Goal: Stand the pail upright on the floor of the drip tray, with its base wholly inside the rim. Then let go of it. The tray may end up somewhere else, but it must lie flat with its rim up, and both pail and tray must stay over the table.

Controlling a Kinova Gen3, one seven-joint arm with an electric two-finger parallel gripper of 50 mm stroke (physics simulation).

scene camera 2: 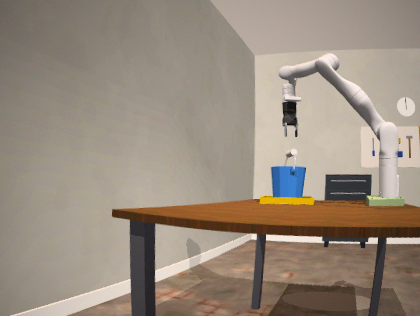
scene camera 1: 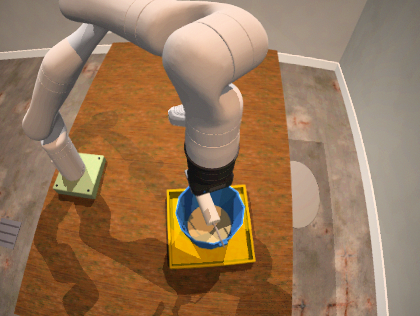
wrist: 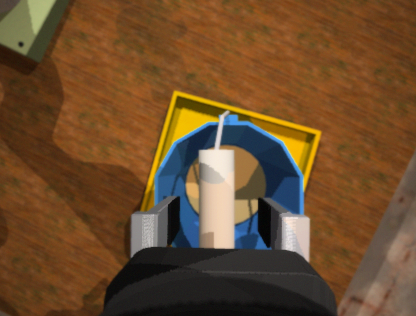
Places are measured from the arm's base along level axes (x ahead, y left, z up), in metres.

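Where they show: gripper, between the fingertips: (scene camera 2: 291, 136) (scene camera 1: 205, 184) (wrist: 218, 213); arm's base, origin of its link: (scene camera 2: 388, 196) (scene camera 1: 74, 170).
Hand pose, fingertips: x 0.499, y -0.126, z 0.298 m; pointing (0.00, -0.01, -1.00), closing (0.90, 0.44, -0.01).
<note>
Each offset is from my fingertips to the top centre of the thing. "spot": to the spot under its first point. Level surfaces: height alone.
The blue pail {spot: dy +0.055, dx +0.064, dz -0.239 m} (scene camera 1: 228, 202) (scene camera 2: 288, 182) (wrist: 282, 165) stands upright in the yellow drip tray {dy -0.002, dx +0.014, dz -0.306 m} (scene camera 1: 212, 265) (scene camera 2: 266, 200) (wrist: 250, 112). The tray lies flat on the table with its rim up. The pail's base appears inside the rim, though its near edge is hidden in the wrist view. The pail's white handle grip {dy -0.009, dx +0.002, dz -0.068 m} (scene camera 1: 209, 210) (scene camera 2: 291, 153) (wrist: 216, 185) stands raised above the pail's mouth on its thin bail. My gripper (scene camera 2: 291, 134) (wrist: 218, 213) is open and empty, pointing down, with a gap between its fingertips and the grip below. Its fingers are hidden in scene camera 1.
The wooden table {dz -0.336 m} (scene camera 1: 145, 100) (scene camera 2: 200, 215) carries the arm's green base plate (scene camera 1: 92, 172) (scene camera 2: 385, 201) (wrist: 37, 25) to the left of the tray in scene camera 1. The table's right edge lies a short way beyond the tray there. A dark drawer cabinet (scene camera 2: 348, 188) stands behind the table.
</note>
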